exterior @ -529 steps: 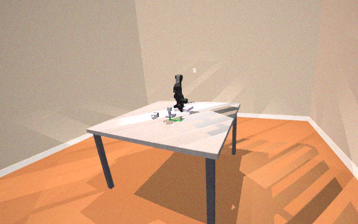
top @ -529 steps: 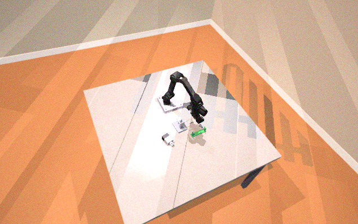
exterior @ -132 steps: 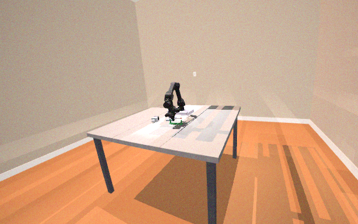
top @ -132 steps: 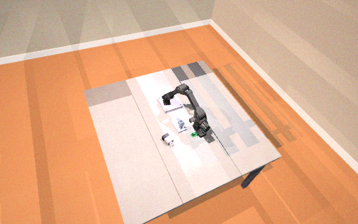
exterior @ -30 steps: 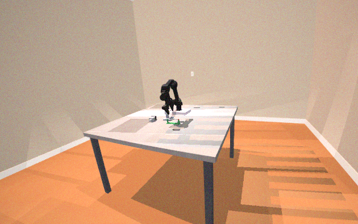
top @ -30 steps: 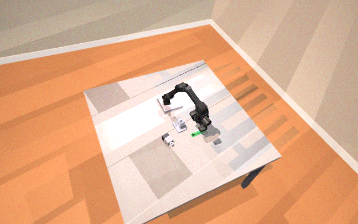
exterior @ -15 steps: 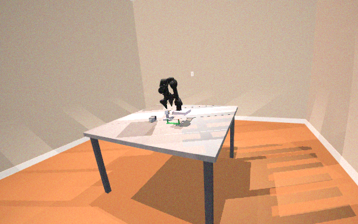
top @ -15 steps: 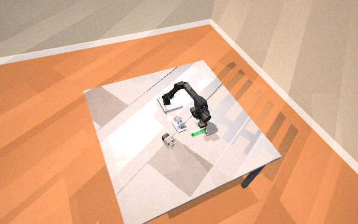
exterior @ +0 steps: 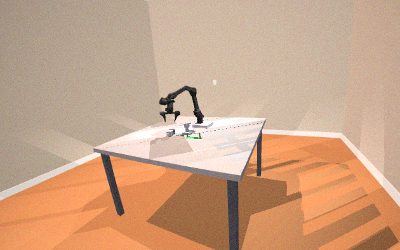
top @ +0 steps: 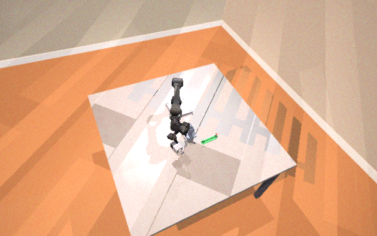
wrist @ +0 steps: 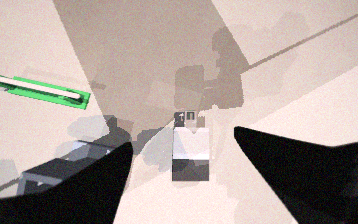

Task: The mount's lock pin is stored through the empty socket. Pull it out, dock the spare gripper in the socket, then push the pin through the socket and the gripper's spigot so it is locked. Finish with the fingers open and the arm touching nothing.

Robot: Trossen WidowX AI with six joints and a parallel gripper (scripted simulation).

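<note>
Now: gripper tip 11 cm above the spare gripper and 2 cm to the left of it. From my gripper tip the other things lie so: mount: 12 cm behind, 10 cm to the left, 8 cm below; then green pin holder: 25 cm to the left, 11 cm below, 4 cm behind.
</note>
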